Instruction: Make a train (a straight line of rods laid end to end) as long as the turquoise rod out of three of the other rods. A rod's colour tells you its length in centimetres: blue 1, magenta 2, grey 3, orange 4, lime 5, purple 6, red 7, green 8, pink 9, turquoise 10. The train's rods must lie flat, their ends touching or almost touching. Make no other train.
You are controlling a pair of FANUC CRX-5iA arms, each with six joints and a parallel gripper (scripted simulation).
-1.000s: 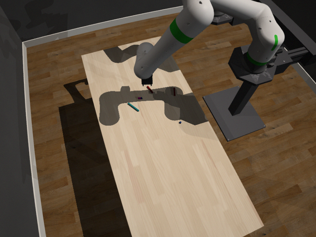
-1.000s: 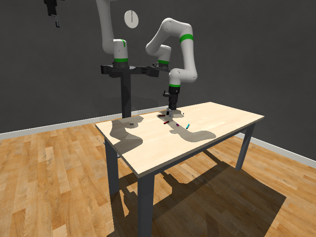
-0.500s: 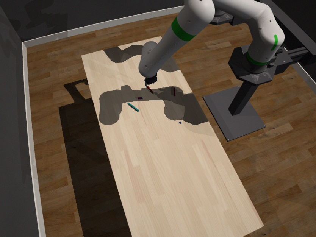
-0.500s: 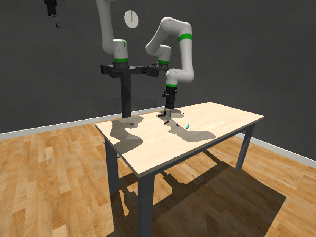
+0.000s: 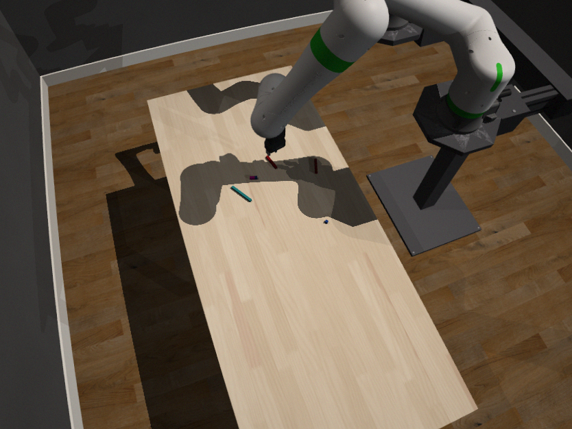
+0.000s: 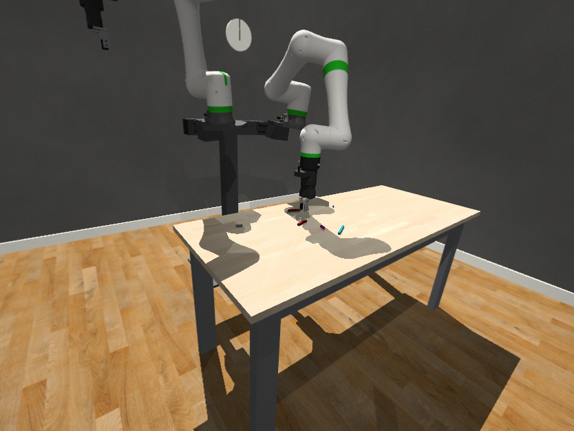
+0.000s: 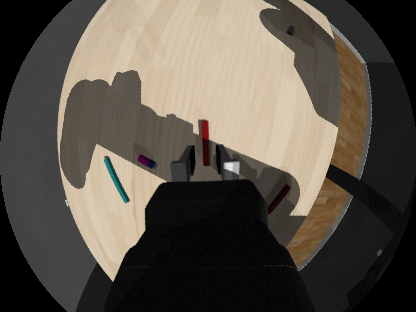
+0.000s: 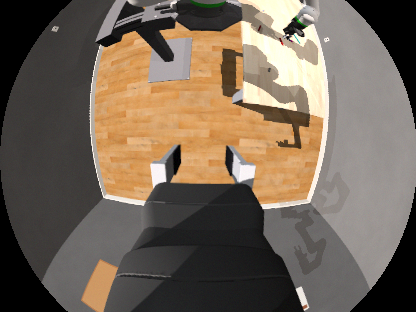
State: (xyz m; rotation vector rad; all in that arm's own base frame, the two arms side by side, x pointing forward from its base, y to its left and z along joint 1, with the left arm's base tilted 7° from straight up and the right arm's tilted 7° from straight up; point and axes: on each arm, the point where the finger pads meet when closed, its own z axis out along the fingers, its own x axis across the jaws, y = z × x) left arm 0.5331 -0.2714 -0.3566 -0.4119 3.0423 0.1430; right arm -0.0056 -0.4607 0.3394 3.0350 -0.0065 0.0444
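Observation:
The magenta rod is 10 cm ahead of my left hand, 8 cm below it and 5 cm to the left of it. Also, from my left hand: turquoise rod: 16 cm ahead, 11 cm to the left, 8 cm below; then grey rod: 29 cm to the right, 11 cm behind, 8 cm below.

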